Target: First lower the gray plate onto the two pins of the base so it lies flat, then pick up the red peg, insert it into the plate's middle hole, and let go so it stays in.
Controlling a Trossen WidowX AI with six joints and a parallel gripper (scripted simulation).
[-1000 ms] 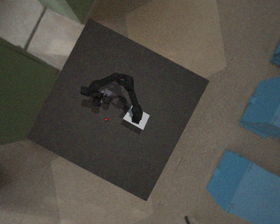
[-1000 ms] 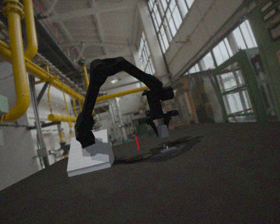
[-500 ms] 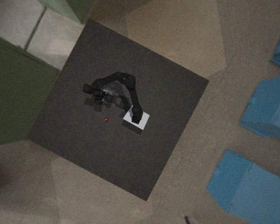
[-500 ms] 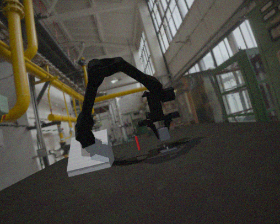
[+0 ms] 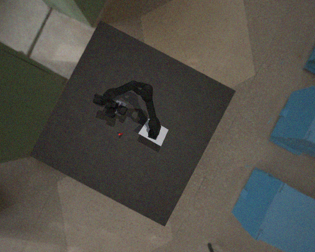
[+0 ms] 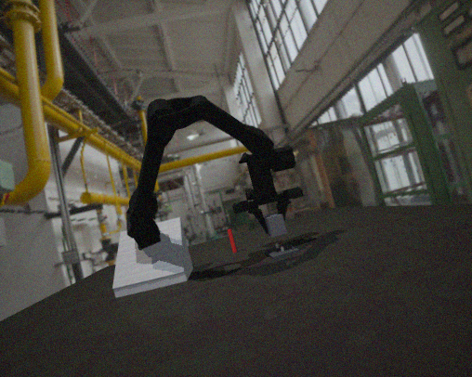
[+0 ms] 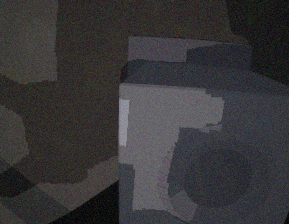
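Now: gripper tip 19 cm to the right of the red peg, 9 cm past it and 2 cm above it. The rest, counted from my gripper tip: gray plate (3 cm above).
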